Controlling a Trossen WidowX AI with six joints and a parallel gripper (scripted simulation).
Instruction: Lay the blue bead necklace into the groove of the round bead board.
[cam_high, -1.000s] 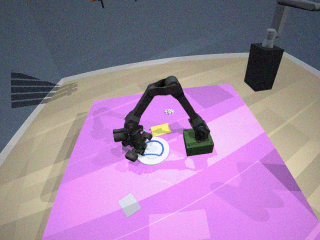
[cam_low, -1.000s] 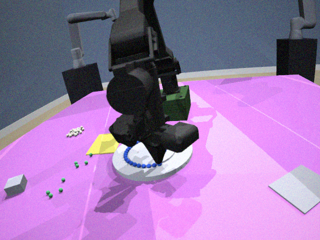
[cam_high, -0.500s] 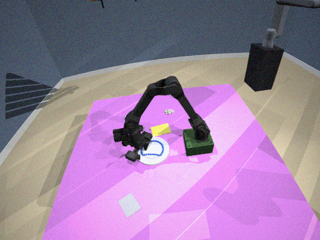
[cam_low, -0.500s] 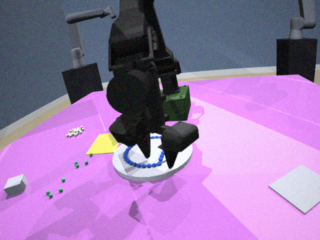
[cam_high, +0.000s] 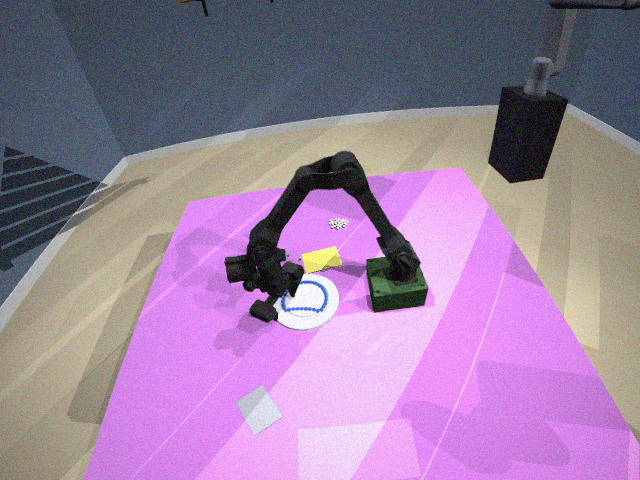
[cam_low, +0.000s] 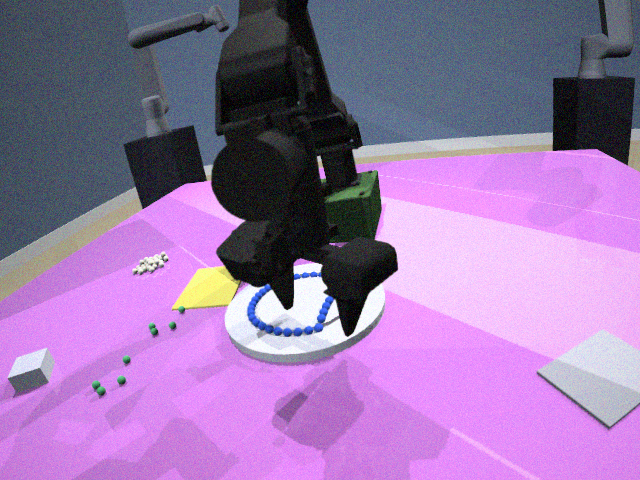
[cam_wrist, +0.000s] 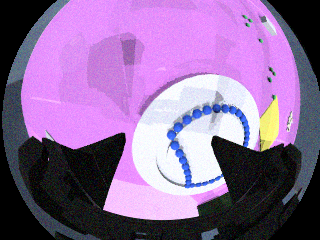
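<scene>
The round white bead board lies 60 mm behind my gripper tip, 30 mm to the right of it and 10 mm below it. The rest, counted from my gripper tip: yellow sheet 130 mm behind, 190 mm to the right, 20 mm below; then grey tile 80 mm ahead, 280 mm to the left, 20 mm below; then cube 90 mm ahead, 360 mm to the right, 10 mm below.
</scene>
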